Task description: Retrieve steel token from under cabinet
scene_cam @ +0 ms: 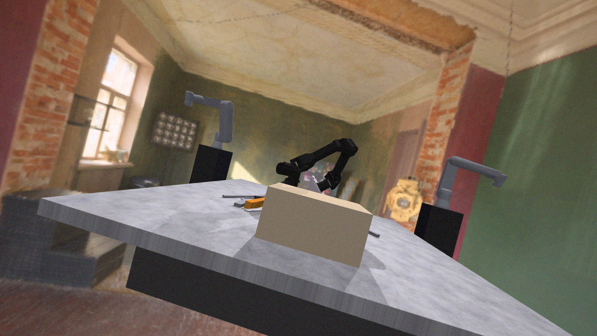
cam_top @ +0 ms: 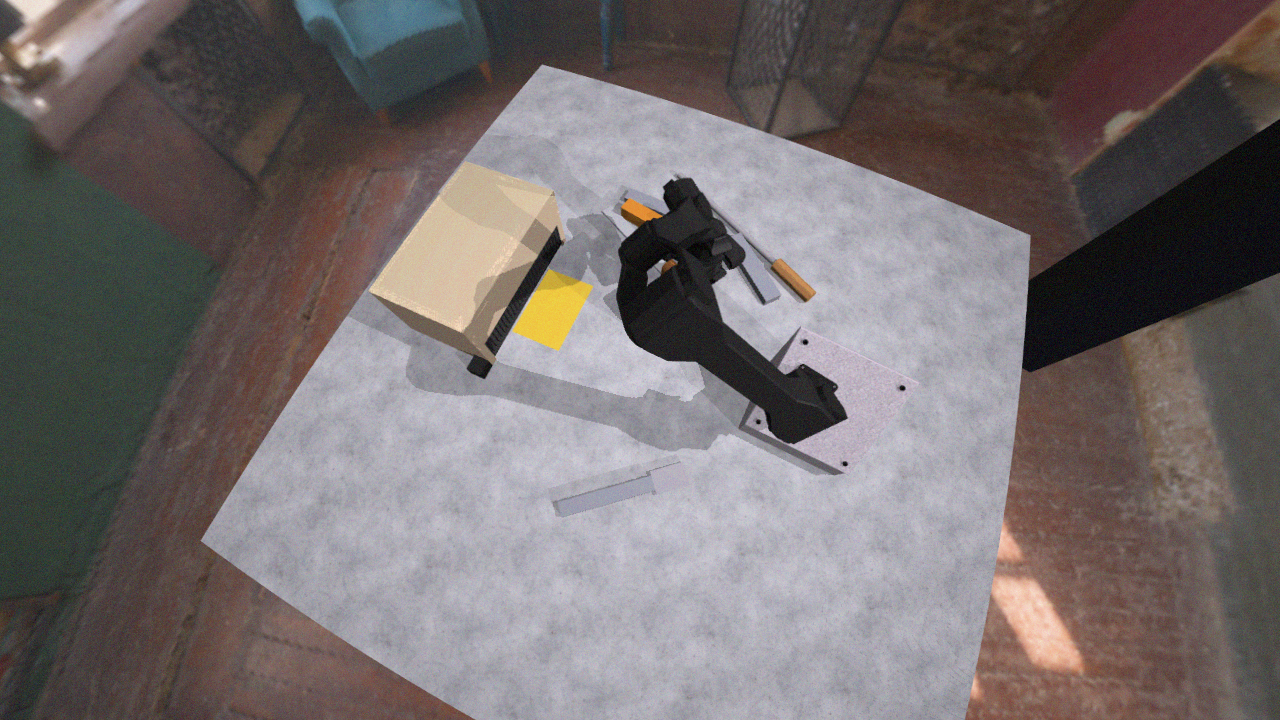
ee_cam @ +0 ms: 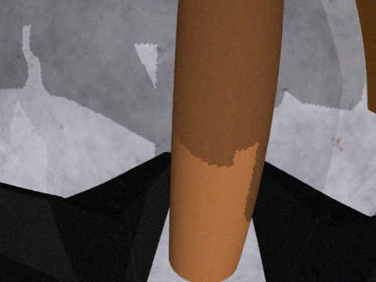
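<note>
Now: gripper tip 7 cm past the grey bar and 12 cm to the left of it. From my gripper tip the other things lie so: flat grey token (33 cm ahead, 18 cm to the left, 1 cm below); orange bar (11 cm ahead, 10 cm to the right); black-handled tool (3 cm ahead, 15 cm to the right).
</note>
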